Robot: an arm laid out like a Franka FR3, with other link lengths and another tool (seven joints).
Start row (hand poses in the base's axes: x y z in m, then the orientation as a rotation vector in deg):
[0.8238, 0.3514, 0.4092, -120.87, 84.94, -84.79]
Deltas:
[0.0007, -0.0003, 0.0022, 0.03, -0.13, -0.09]
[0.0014, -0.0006, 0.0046, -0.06, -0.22, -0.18]
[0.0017, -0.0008, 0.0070, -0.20, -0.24, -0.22]
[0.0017, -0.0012, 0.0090, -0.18, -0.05, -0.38]
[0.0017, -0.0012, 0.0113, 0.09, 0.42, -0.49]
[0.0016, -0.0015, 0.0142, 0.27, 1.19, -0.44]
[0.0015, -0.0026, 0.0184, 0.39, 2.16, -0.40]
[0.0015, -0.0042, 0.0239, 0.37, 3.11, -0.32]
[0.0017, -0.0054, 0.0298, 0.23, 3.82, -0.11]
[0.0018, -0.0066, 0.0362, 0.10, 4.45, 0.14]
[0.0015, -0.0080, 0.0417, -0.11, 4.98, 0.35]
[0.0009, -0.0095, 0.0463, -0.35, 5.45, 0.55]
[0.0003, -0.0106, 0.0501, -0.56, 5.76, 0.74]
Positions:
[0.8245, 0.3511, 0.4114, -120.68, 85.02, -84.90]
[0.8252, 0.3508, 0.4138, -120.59, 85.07, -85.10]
[0.8255, 0.3506, 0.4162, -120.64, 85.05, -85.28]
[0.8255, 0.3502, 0.4182, -120.75, 85.33, -85.15]
[0.8255, 0.3502, 0.4205, -121.05, 85.75, -84.51]
[0.8254, 0.3499, 0.4234, -121.77, 86.02, -83.65]
[0.8253, 0.3488, 0.4276, -122.73, 86.35, -82.68]
[0.8253, 0.3472, 0.4331, -123.77, 86.56, -81.85]
[0.8255, 0.3460, 0.4390, -124.67, 86.46, -81.31]
[0.8256, 0.3448, 0.4454, -125.51, 86.29, -80.81]
[0.8253, 0.3434, 0.4509, -126.27, 86.10, -80.49]
[0.8247, 0.3419, 0.4555, -126.98, 85.88, -80.25]
[0.8241, 0.3408, 0.4593, -127.51, 85.64, -80.13]

